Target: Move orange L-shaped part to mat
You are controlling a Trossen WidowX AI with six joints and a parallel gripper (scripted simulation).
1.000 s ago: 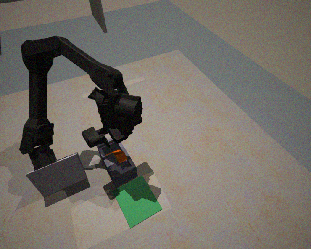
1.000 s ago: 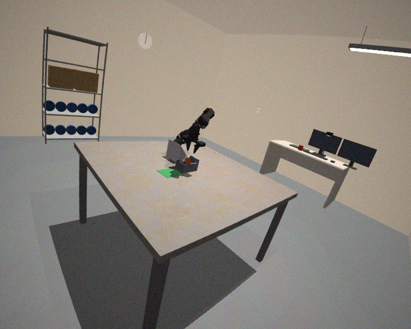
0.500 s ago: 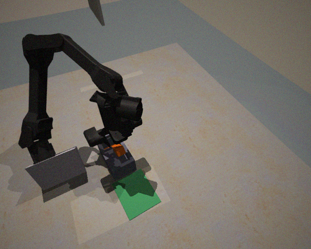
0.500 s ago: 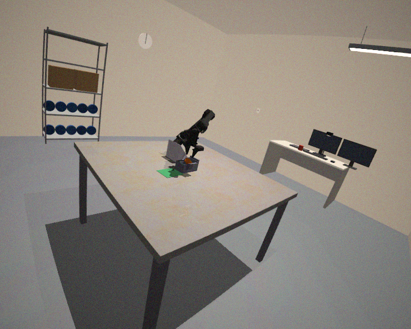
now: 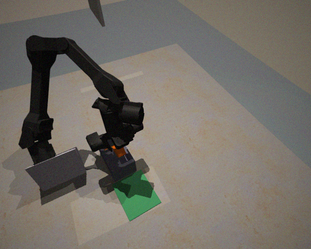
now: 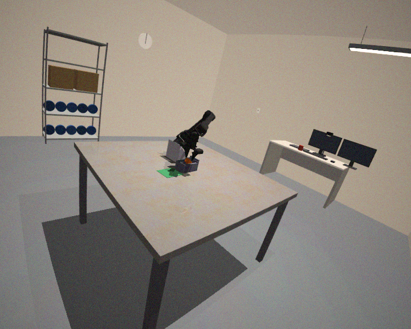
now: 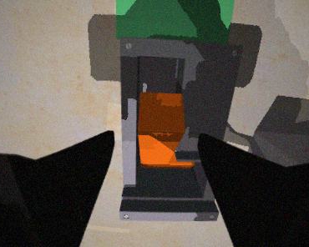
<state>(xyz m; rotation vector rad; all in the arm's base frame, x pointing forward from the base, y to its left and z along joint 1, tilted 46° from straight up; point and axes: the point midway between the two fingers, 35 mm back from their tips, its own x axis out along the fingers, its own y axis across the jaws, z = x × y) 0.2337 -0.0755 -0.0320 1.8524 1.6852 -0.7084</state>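
The orange L-shaped part is 20 mm behind my gripper tip, 40 mm to the left of it and 50 mm below it. Round my gripper tip: green mat: 20 mm behind, 140 mm to the right, 110 mm below.
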